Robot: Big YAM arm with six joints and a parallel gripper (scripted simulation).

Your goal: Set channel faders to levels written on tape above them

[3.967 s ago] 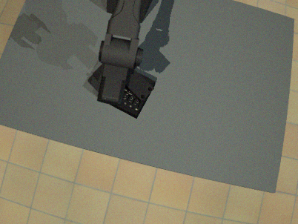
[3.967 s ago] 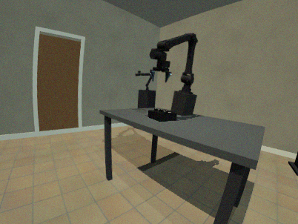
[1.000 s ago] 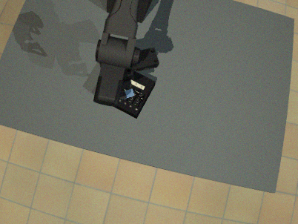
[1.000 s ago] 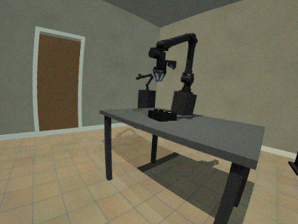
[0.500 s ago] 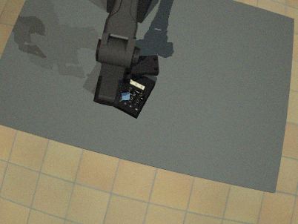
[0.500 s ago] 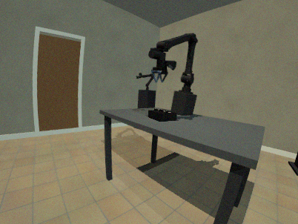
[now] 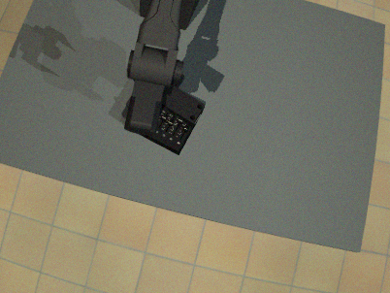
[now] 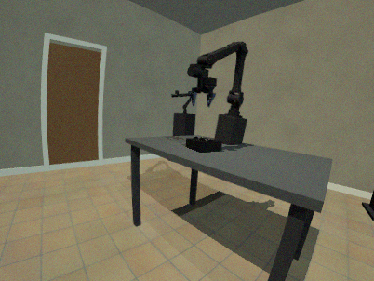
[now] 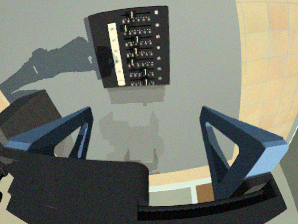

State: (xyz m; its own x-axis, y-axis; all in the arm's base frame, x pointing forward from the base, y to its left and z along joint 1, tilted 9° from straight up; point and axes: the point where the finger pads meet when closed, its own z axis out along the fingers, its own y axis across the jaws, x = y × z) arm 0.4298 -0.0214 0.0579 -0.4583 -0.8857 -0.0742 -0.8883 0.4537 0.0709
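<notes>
My hand is 19 cm above the fader cap 1, 6 cm to the left of it and 4 cm past it. The rest, counted from my hand: master fader cap: 19 cm below, 7 cm to the left; then fader cap 4: 19 cm below, 3 cm behind, 1 cm to the left; then fader cap 5: 19 cm below, 3 cm to the left, 1 cm behind.
</notes>
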